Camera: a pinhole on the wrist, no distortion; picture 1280 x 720 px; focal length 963.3 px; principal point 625.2 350.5 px. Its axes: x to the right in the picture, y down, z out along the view. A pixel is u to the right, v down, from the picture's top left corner.
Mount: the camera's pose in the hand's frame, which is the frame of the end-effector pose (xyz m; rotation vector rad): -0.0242 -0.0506 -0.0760 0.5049 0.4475 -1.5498
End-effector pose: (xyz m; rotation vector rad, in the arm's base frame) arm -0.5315 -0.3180 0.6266 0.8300 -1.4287 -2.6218
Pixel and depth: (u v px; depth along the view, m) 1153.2 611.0 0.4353
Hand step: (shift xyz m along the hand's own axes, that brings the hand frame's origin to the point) 0.0698 -0.4988 0.1488
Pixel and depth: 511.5 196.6 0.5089
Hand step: -0.1265 -0.2871 0.3743
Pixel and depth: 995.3 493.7 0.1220
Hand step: -0.0123 -0.1592 -0.0020
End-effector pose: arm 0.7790 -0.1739 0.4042 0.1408 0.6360 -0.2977
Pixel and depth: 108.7 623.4 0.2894
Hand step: 0.0481 -0.0909 0.2522
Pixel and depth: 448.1 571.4 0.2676
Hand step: 0.0264 -0.1647 0.1734
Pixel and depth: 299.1 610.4 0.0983
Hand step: -0.0014 -0.0802 0.0244
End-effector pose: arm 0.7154 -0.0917 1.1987 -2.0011 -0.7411 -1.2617
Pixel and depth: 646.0 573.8 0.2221
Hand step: 0.0174 -0.1828 0.1050
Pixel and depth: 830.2 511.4 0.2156
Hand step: 0.0015 -0.2123 0.0759
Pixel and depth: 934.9 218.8 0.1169
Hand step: -0.0460 -0.1473 -0.0017
